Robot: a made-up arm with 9 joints. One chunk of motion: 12 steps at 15 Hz.
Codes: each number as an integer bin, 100 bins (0 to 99) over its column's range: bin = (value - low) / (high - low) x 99, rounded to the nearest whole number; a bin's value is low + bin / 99 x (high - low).
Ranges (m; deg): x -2.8..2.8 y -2.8..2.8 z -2.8..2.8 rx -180..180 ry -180..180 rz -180..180
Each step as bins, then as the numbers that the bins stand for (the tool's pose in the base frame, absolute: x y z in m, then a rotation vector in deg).
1 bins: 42 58 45 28 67 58
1 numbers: -0.4242 0.4808 -0.2545 -78.18 63.64 30.91
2 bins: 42 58 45 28 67 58
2 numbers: -0.4242 0.4808 -0.2545 -78.18 63.64 30.91
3 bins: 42 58 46 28 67 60
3 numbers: -0.4242 0.4808 -0.1980 -78.18 63.64 38.18
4 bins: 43 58 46 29 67 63
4 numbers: -0.3677 0.4808 -0.1980 -74.55 63.64 49.09
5 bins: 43 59 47 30 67 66
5 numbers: -0.3677 0.5374 -0.1414 -70.91 63.64 60.00
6 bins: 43 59 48 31 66 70
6 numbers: -0.3677 0.5374 -0.0848 -67.27 60.00 74.55
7 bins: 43 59 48 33 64 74
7 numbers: -0.3677 0.5374 -0.0848 -60.00 52.73 89.09
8 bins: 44 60 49 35 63 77
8 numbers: -0.3111 0.5939 -0.0283 -52.73 49.09 100.00
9 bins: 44 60 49 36 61 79
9 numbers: -0.3111 0.5939 -0.0283 -49.09 41.82 107.27
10 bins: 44 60 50 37 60 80
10 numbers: -0.3111 0.5939 0.0283 -45.45 38.18 110.91
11 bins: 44 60 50 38 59 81
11 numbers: -0.3111 0.5939 0.0283 -41.82 34.55 114.55
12 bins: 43 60 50 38 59 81
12 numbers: -0.3677 0.5939 0.0283 -41.82 34.55 114.55
